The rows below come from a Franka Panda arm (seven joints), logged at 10 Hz.
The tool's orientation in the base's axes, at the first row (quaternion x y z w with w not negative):
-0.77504 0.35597 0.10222 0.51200
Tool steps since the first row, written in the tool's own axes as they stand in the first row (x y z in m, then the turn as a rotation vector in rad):
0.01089 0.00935 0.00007 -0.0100 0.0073 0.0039
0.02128 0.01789 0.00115 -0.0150 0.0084 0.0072
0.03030 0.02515 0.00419 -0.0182 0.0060 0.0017
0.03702 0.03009 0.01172 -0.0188 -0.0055 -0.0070
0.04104 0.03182 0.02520 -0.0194 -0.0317 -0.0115
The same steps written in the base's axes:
0.00178 -0.00689 -0.01247 -0.0112 0.0062 -0.0018
0.00394 -0.01249 -0.02455 -0.0149 0.0111 -0.0015
0.00634 -0.01551 -0.03588 -0.0168 0.0083 0.0044
0.00953 -0.01309 -0.04638 -0.0115 0.0036 0.0170
0.01409 -0.00359 -0.05586 0.0044 0.0058 0.0382

